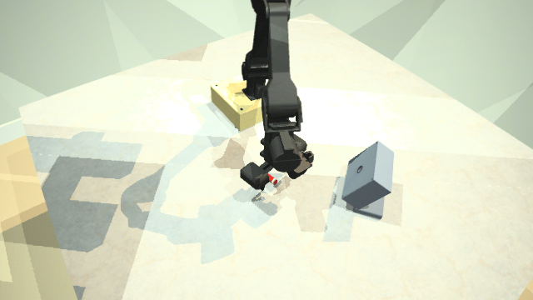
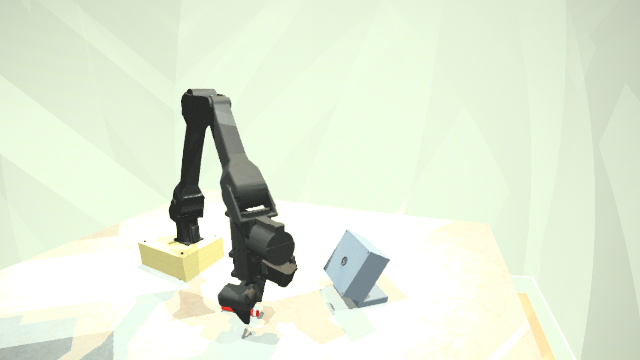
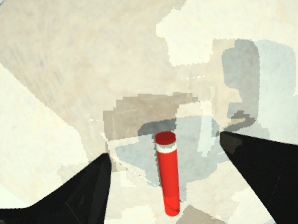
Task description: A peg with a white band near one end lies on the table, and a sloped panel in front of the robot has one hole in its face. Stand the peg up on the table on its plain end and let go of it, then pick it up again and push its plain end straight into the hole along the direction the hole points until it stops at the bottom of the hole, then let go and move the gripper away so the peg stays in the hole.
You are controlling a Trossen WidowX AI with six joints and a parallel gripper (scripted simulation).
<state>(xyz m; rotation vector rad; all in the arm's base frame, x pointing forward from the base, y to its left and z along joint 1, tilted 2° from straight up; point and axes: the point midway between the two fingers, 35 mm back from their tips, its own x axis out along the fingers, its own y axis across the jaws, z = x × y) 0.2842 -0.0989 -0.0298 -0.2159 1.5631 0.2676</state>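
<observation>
Now: the red peg 10 mm behind my gripper tip. The rest, counted from my gripper tip: grey-blue sloped panel 190 mm to the left, 140 mm ahead, 70 mm above; then thin flat foot 200 mm to the left, 160 mm ahead.
</observation>
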